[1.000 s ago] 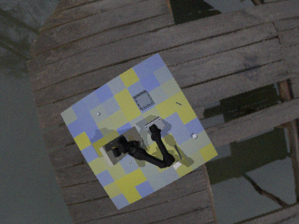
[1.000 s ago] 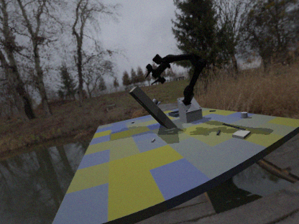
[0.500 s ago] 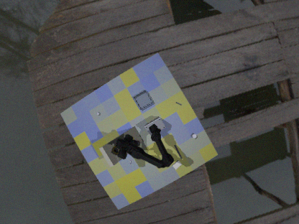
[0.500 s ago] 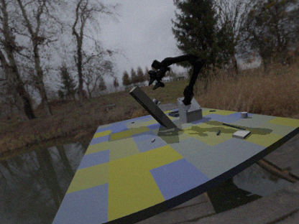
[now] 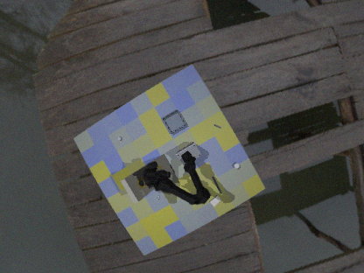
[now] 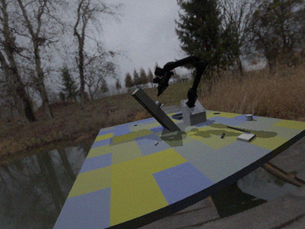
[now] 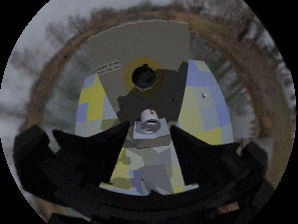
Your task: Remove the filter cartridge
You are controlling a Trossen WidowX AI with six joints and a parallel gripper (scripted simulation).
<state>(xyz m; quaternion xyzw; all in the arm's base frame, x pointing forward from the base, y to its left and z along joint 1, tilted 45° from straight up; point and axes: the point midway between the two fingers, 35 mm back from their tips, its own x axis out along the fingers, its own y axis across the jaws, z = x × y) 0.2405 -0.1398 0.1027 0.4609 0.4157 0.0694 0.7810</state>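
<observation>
My gripper tip is now 10 mm short of the white round cartridge and 60 mm above it. Also, from my gripper tip: white flat block (230 mm behind, 530 mm to the left, 270 mm below); then white dot (130 mm ahead, 420 mm to the right, 280 mm below); then square tray (350 mm behind, 250 mm to the right, 270 mm below).
</observation>
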